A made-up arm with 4 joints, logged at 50 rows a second.
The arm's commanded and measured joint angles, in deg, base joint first. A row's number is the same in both.
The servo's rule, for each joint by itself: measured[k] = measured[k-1] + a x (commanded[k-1-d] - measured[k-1]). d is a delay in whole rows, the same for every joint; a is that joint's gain. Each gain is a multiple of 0.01, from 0.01 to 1. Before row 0 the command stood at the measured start. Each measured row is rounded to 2 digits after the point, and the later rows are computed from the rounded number. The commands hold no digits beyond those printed.
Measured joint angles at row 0: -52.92, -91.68, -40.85, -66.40
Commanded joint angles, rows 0 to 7: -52.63, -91.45, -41.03, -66.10; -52.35, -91.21, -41.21, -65.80; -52.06, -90.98, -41.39, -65.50; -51.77, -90.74, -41.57, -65.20; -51.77, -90.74, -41.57, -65.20; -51.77, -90.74, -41.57, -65.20; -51.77, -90.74, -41.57, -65.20; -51.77, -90.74, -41.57, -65.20
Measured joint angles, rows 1 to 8: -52.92, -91.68, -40.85, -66.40; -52.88, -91.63, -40.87, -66.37; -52.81, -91.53, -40.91, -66.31; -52.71, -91.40, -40.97, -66.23; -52.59, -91.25, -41.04, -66.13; -52.48, -91.13, -41.10, -66.04; -52.39, -91.04, -41.16, -65.96; -52.31, -90.97, -41.21, -65.88
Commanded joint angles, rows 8 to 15: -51.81, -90.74, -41.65, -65.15; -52.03, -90.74, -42.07, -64.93; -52.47, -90.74, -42.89, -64.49; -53.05, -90.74, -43.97, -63.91; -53.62, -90.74, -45.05, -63.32; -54.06, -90.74, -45.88, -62.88; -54.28, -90.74, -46.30, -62.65; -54.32, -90.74, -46.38, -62.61
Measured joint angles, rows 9 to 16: -52.24, -90.92, -41.25, -65.81; -52.18, -90.88, -41.30, -65.74; -52.16, -90.85, -41.39, -65.66; -52.20, -90.82, -41.57, -65.54; -52.31, -90.80, -41.86, -65.38; -52.48, -90.79, -42.24, -65.17; -52.69, -90.78, -42.68, -64.94; -52.90, -90.77, -43.11, -64.71
